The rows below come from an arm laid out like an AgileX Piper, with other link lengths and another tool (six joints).
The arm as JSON. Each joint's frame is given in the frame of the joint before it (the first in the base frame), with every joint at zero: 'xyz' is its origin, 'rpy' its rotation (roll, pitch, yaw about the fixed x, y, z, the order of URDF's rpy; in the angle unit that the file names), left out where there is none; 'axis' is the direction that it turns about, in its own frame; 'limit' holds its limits. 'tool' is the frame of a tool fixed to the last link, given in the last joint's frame.
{
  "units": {
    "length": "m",
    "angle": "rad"
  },
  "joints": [
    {
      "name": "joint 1",
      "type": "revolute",
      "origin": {
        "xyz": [
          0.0,
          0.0,
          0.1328
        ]
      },
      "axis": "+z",
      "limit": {
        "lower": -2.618,
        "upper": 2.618
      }
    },
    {
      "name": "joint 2",
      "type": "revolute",
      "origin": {
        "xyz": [
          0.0,
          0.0,
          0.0
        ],
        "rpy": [
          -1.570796,
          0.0,
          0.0
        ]
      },
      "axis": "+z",
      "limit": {
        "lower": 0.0,
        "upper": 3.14
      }
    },
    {
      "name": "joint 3",
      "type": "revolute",
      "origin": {
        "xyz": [
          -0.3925,
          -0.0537,
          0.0
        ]
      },
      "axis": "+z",
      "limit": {
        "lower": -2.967,
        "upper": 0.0
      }
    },
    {
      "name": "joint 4",
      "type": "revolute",
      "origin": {
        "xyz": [
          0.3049,
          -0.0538,
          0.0
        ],
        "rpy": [
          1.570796,
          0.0,
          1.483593
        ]
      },
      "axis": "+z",
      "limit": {
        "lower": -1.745,
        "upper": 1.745
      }
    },
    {
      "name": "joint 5",
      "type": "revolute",
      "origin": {
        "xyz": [
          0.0,
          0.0,
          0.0
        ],
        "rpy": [
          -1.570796,
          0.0,
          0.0
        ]
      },
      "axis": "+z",
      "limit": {
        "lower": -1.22,
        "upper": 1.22
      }
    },
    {
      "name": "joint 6",
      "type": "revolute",
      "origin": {
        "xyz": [
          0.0,
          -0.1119,
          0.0
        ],
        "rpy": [
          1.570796,
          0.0,
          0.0
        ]
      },
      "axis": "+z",
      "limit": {
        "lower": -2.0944,
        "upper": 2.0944
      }
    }
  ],
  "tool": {
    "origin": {
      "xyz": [
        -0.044,
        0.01,
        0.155
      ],
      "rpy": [
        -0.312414,
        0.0,
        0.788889
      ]
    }
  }
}
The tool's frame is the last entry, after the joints.
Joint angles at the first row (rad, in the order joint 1, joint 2, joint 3, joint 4, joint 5, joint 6):
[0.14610, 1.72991, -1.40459, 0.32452, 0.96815, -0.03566]
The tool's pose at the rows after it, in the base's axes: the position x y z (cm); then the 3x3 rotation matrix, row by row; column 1 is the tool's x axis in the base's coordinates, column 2 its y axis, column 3 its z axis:
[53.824 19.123 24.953], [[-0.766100 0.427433 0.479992], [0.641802 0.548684 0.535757], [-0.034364 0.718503 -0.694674]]
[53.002 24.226 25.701], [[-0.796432 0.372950 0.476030], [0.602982 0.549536 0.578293], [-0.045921 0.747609 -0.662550]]
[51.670 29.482 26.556], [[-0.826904 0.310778 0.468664], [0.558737 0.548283 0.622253], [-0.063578 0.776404 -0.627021]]
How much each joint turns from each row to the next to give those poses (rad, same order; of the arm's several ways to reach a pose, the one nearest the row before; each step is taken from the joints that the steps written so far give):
[0.06725, 0.00000, -0.00238, 0.00788, -0.02276, 0.00638]
[0.09543, 0.00000, 0.00002, 0.00864, -0.05239, 0.02929]
[0.10083, 0.00001, -0.00001, 0.00176, -0.05873, 0.02941]

